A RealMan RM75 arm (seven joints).
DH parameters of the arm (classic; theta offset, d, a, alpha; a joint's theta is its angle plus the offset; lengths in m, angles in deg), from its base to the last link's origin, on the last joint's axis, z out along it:
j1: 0 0.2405 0 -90
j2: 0 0 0 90
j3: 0 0.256 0 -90
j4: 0 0 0 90
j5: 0 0.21 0 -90
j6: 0 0 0 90
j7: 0 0.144 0 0
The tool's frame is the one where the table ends.
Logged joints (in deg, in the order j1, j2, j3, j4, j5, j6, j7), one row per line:
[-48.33, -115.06, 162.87, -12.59, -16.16, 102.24, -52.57]
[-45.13, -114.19, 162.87, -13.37, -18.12, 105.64, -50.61]
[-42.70, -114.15, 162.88, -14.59, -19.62, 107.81, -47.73]
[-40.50, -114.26, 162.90, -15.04, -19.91, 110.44, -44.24]
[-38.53, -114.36, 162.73, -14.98, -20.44, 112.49, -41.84]
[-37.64, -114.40, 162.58, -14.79, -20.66, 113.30, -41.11]
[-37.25, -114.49, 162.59, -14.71, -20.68, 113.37, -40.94]
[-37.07, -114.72, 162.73, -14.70, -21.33, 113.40, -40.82]
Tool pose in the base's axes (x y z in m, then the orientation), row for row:
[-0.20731, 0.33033, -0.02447, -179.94, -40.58, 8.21]
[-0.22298, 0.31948, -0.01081, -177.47, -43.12, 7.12]
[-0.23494, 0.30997, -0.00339, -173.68, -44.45, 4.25]
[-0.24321, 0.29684, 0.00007, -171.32, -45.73, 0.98]
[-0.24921, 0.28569, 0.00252, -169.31, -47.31, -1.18]
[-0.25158, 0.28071, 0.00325, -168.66, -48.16, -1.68]
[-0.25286, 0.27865, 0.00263, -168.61, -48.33, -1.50]
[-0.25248, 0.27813, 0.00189, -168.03, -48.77, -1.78]
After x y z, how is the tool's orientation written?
As angles about the fixed x, y, z axes (roll, pitch, yaw), in degrees.
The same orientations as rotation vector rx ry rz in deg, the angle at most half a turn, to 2 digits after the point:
[-165.73, -11.93, -61.27]
[-162.50, -11.53, -64.02]
[-159.58, -9.53, -64.93]
[-158.06, -6.41, -66.57]
[-156.24, -4.79, -68.56]
[-155.39, -4.61, -69.62]
[-155.18, -4.91, -69.79]
[-154.54, -4.94, -70.26]

